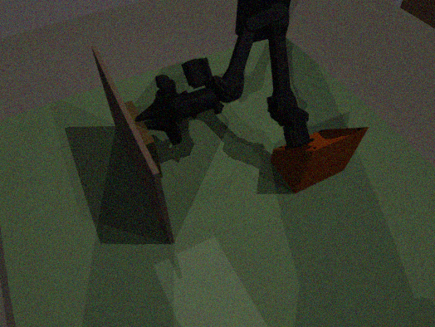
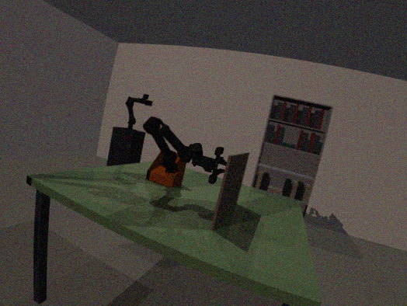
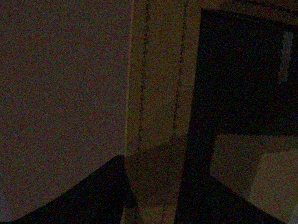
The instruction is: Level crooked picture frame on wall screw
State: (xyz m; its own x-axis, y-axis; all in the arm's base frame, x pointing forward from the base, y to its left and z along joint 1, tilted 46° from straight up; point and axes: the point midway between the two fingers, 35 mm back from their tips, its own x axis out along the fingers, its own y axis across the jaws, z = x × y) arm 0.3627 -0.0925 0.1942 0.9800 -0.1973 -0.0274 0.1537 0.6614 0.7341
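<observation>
Now: gripper tip 5 cm above the picture frame, 1 cm to the right of it and 1 cm short of it. Round my gripper tip: wall panel 7 cm below, 2 cm ahead, 1 cm to the right.
</observation>
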